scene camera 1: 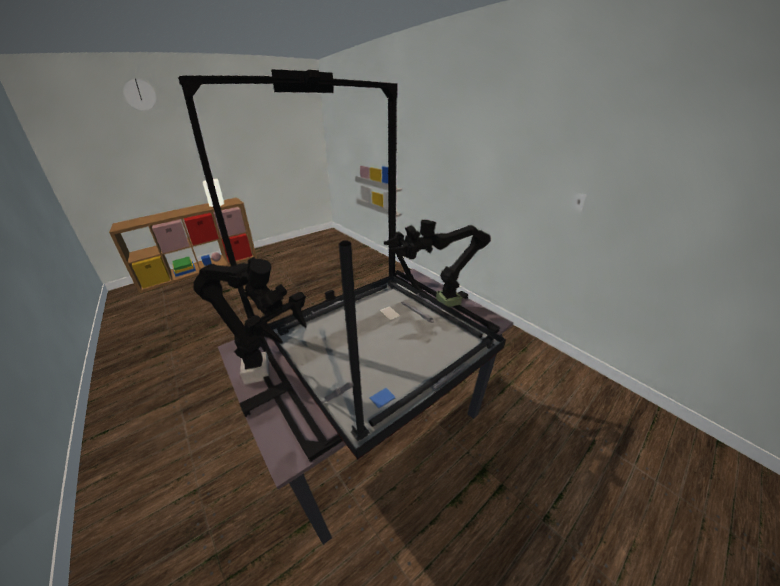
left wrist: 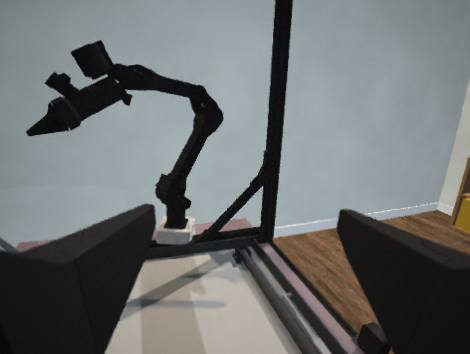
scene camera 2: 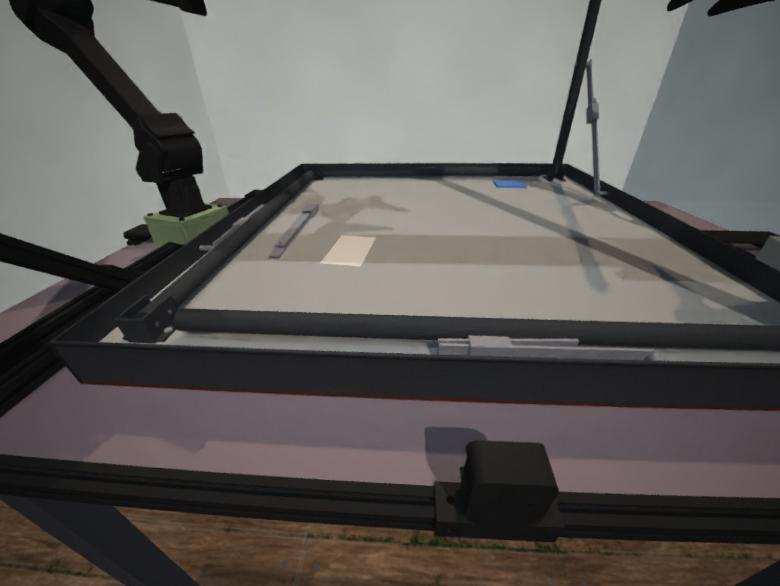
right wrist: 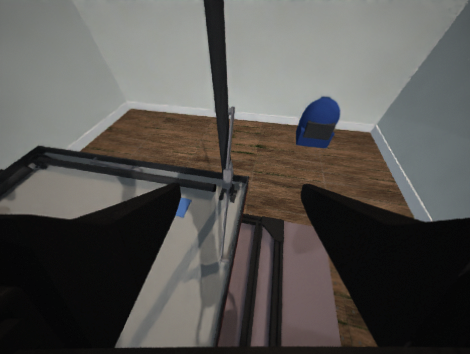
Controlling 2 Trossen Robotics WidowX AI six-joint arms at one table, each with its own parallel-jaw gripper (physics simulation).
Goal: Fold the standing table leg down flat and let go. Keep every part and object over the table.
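Places are measured from the left arm's base along level axes (x ahead, y left, z up), in centimetres.
Pixels of known places: left gripper, between the fingertips: (scene camera 1: 386,246) (left wrist: 247,217); right gripper, between the fingertips: (scene camera 1: 294,334) (left wrist: 30,132) (scene camera 2: 688,11) (right wrist: 241,190); left arm's base, origin of its link: (scene camera 1: 449,294) (scene camera 2: 186,210); right arm's base, origin of its link: (scene camera 1: 253,362) (left wrist: 176,223).
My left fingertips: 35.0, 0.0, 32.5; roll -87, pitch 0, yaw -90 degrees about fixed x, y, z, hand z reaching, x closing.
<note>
Ahead of a thing's pixels: the offset from my left fingertips to its middle, as dx, dy, dz. "spot": to the spot under its first point.
The black standing leg (scene camera 1: 351,340) (scene camera 2: 572,100) (right wrist: 217,85) rises nearly upright from a corner of the upturned table's dark rim (scene camera 1: 431,399) (scene camera 2: 409,379) (right wrist: 125,169). A thin grey brace (scene camera 2: 594,138) (right wrist: 230,145) stands beside it. My right gripper (scene camera 1: 286,322) (scene camera 2: 690,10) (right wrist: 241,190) is open and empty, above the panel's left side in scene camera 1. It is apart from the leg, which shows beyond its fingers in the right wrist view. My left gripper (scene camera 1: 390,247) (left wrist: 247,217) is open and empty, high near the far corner, away from the leg.
Another leg @(spot: +14.3, -16.4, -33.5) (scene camera 2: 409,324) lies flat along the near rim in scene camera 2. A blue patch @(spot: +19.5, +48.3, -33.8) (scene camera 1: 382,397) (scene camera 2: 509,183) (right wrist: 183,207) lies near the standing leg's foot, a cream patch @(spot: -1.1, +0.1, -35.4) (scene camera 1: 389,312) (scene camera 2: 348,250) farther off. A black gantry post (scene camera 1: 392,157) (left wrist: 280,125) rises behind.
</note>
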